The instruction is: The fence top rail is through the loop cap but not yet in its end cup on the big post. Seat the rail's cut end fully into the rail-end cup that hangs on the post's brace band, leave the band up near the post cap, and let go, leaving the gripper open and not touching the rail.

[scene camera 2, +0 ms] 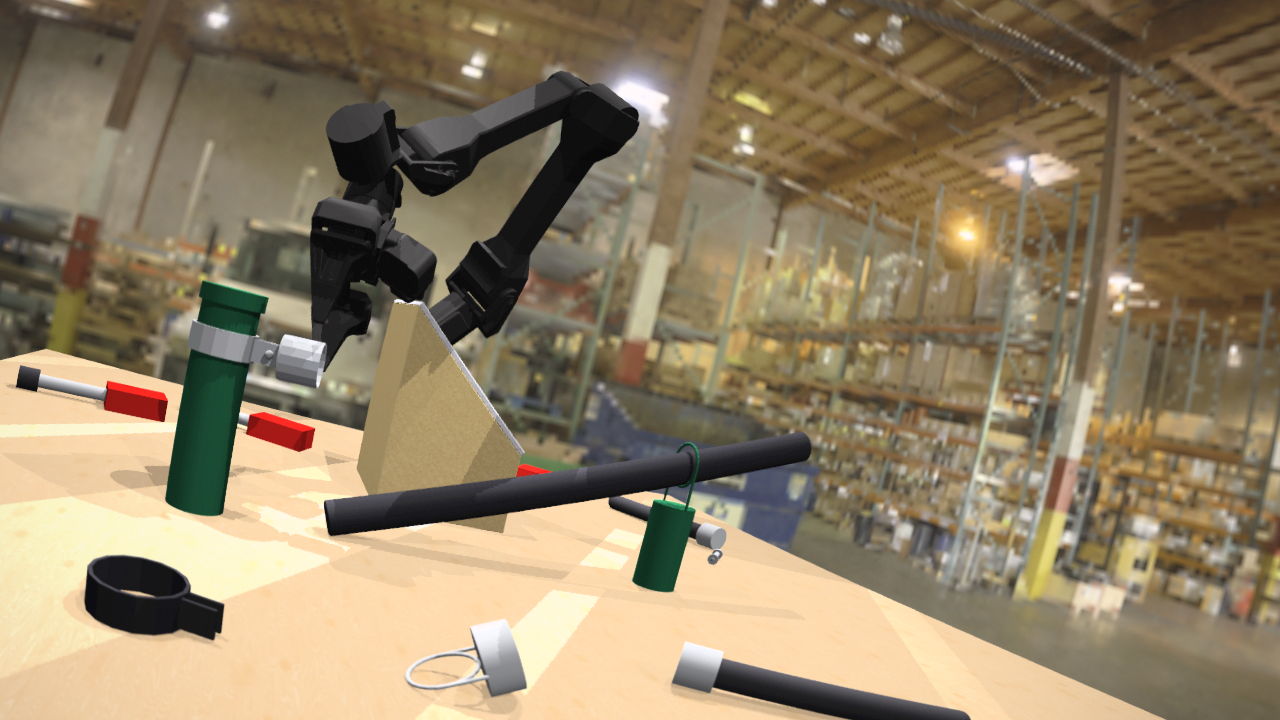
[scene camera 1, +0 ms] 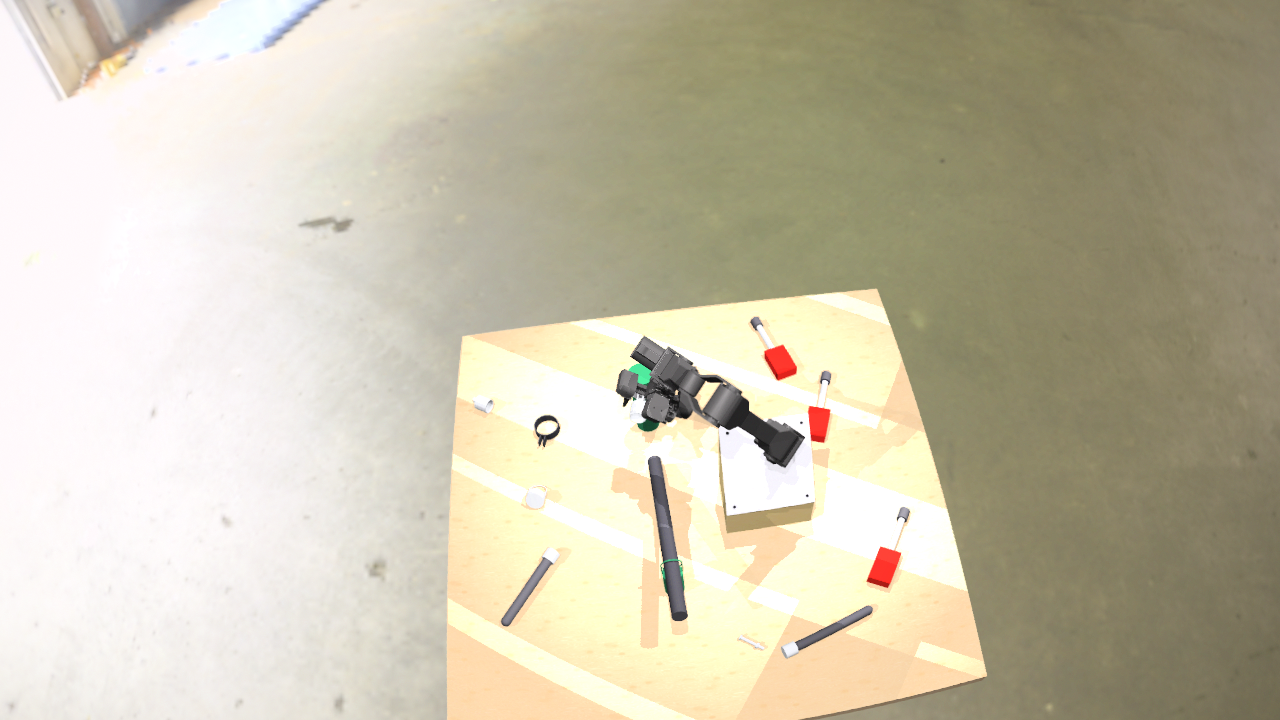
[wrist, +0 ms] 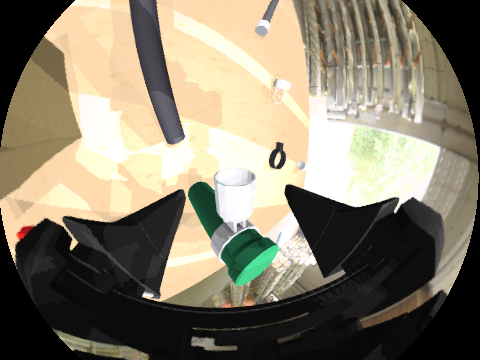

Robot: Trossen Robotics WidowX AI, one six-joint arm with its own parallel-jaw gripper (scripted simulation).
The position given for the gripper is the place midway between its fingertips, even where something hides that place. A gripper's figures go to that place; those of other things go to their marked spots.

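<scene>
The gripper (scene camera 2: 318, 347) is 0.75 m from the lens. Lens distances for the things: a black clamp ring (scene camera 2: 172, 607), 0.51 m from the lens; a long dark rail (scene camera 2: 417, 507), 0.79 m from the lens; a small green post (scene camera 2: 669, 525), 0.89 m from the lens. The spots on the black clamp ring and the small green post are 0.56 m apart.
</scene>
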